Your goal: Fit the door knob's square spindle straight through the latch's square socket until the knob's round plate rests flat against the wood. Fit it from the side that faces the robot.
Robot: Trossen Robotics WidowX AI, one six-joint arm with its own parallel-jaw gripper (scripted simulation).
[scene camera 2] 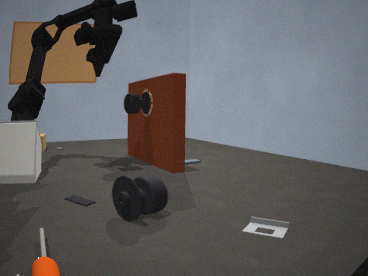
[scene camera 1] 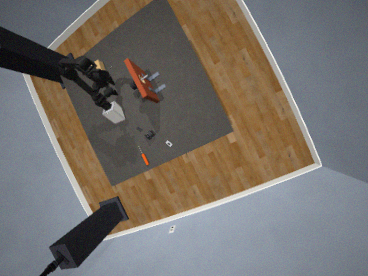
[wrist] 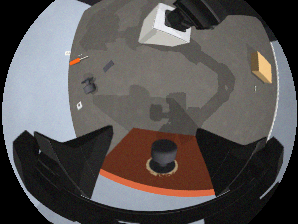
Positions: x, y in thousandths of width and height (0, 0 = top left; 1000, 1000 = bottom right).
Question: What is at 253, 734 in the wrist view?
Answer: My gripper.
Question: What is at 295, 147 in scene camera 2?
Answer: My gripper.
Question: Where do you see a red-brown wooden door panel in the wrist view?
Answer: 431, 730
